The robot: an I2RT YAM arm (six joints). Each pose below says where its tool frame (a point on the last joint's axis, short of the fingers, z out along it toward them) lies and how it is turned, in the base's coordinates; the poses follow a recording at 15 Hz.
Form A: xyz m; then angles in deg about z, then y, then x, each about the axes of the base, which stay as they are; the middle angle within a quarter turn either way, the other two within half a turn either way.
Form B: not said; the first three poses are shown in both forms.
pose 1, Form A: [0.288 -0.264 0.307 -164.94 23.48 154.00]
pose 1, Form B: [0.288 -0.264 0.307 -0.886 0.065 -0.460 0.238 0.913 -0.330]
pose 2, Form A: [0.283 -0.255 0.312 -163.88 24.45 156.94]
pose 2, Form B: [0.283 -0.255 0.312 -0.875 0.100 -0.475 0.253 0.929 -0.271]
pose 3, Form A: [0.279 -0.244 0.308 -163.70 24.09 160.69]
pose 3, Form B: [0.279 -0.244 0.308 -0.876 0.135 -0.463 0.256 0.944 -0.209]
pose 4, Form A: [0.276 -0.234 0.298 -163.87 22.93 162.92]
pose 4, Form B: [0.276 -0.234 0.298 -0.885 0.156 -0.439 0.256 0.950 -0.179]
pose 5, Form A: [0.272 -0.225 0.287 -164.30 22.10 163.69]
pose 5, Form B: [0.272 -0.225 0.287 -0.892 0.158 -0.424 0.251 0.953 -0.173]
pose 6, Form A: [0.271 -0.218 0.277 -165.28 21.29 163.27]
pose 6, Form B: [0.271 -0.218 0.277 -0.901 0.142 -0.409 0.237 0.953 -0.190]
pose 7, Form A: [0.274 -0.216 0.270 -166.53 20.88 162.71]
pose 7, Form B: [0.274 -0.216 0.270 -0.909 0.119 -0.400 0.218 0.953 -0.210]
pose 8, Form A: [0.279 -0.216 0.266 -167.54 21.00 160.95]
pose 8, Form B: [0.279 -0.216 0.266 -0.912 0.090 -0.401 0.201 0.948 -0.246]
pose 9, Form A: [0.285 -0.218 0.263 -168.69 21.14 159.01]
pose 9, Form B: [0.285 -0.218 0.263 -0.915 0.056 -0.400 0.183 0.941 -0.285]
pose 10, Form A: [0.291 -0.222 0.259 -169.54 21.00 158.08]
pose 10, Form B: [0.291 -0.222 0.259 -0.918 0.037 -0.395 0.169 0.937 -0.307]
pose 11, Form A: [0.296 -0.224 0.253 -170.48 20.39 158.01]
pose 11, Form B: [0.296 -0.224 0.253 -0.924 0.025 -0.381 0.155 0.936 -0.316]
